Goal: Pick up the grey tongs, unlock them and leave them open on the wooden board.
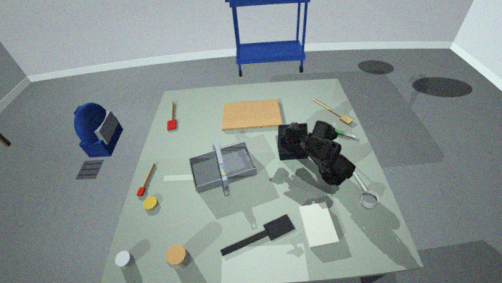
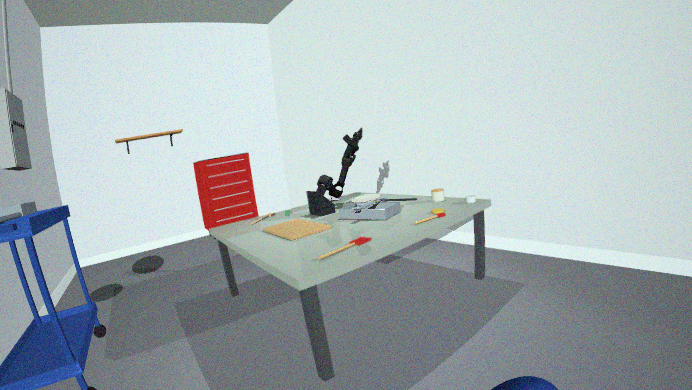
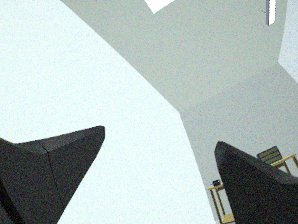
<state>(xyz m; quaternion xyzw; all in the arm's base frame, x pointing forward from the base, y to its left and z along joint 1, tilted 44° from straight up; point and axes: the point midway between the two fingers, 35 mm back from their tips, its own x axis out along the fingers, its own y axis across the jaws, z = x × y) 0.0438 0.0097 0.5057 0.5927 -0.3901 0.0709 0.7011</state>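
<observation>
The yellow lock piece is 440 mm below my gripper tip, 290 mm ahead of it and 170 mm to the right of it. From my gripper tip the other things lie so: white block 490 mm below, 130 mm behind, 60 mm to the left; then roasting tin 480 mm below, 310 mm ahead, 240 mm to the right; then black spatula 500 mm below, 110 mm ahead, 100 mm to the left.
</observation>
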